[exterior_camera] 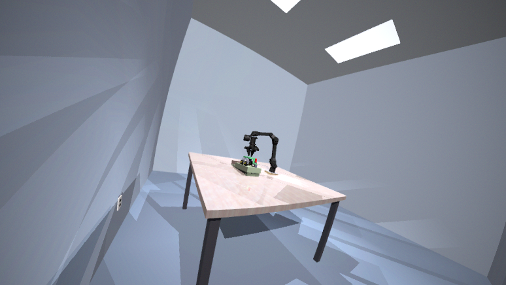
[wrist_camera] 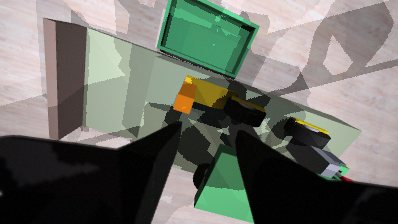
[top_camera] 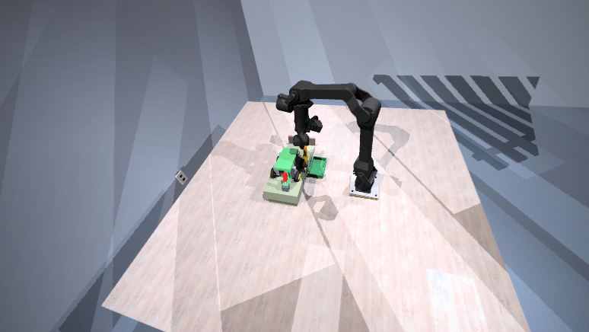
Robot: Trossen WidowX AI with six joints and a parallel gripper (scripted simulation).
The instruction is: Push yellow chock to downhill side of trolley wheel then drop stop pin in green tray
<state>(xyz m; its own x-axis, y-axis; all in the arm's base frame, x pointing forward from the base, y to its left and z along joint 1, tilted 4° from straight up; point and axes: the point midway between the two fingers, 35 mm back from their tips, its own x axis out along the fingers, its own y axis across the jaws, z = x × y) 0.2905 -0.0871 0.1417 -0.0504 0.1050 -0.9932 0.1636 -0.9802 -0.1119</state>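
Right now the red-headed stop pin is 18 cm to the left of my gripper tip, 3 cm ahead of it and 2 cm below it. Round my gripper tip: yellow chock: 7 cm below; trolley: 9 cm to the left, 5 cm ahead, 4 cm below; grey-green ramp: 10 cm below, 8 cm to the left, 5 cm ahead.
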